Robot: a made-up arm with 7 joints.
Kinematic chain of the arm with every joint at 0, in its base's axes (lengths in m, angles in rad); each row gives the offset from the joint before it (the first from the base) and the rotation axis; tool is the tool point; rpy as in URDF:
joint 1: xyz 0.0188 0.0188 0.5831 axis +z
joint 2: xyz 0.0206 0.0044 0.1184 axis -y
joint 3: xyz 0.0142 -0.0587 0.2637 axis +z
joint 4: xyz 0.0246 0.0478 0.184 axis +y
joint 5: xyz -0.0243 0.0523 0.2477 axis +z
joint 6: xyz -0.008 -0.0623 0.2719 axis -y
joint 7: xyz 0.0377 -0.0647 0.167 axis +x
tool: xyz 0.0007 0.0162 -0.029 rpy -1.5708 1.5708 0
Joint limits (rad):
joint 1: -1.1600..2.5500
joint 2: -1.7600..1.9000
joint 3: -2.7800..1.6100
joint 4: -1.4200..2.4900
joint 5: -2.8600..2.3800
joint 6: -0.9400..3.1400
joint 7: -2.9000..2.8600
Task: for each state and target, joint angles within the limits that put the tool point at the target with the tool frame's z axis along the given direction. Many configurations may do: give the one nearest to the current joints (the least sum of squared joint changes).
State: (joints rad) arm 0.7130 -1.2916 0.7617 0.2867 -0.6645 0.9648 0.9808
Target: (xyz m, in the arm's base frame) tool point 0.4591 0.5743 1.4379 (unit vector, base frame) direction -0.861 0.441 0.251
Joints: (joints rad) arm 0.9024 -1.0264 0.4346 -0.1101 -0.8833 1.6326 0.7711
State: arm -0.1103 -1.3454 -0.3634 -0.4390 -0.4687 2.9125 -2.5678
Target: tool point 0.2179 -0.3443 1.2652 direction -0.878 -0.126 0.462
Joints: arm -0.9758 -1.0207 -0.0457 -0.6219 -0.5627 3.0978 -2.8850
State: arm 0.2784 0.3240 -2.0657 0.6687 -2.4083 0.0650 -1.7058
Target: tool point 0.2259 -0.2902 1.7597 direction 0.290 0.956 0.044
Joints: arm 0.6666 0.0368 -1.7961 0.7769 -2.0008 -0.6486 -2.4480
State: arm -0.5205 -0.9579 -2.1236 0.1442 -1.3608 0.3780 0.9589
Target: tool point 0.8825 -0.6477 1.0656 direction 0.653 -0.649 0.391
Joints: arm -0.7464 -1.0570 -2.1949 -0.2119 -1.3977 0.0803 1.3820
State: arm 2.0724 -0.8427 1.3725 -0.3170 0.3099 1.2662 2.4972
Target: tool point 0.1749 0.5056 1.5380 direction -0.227 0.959 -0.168
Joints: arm 2.4035 -0.4080 0.8989 -0.6823 0.6694 1.3943 2.6278
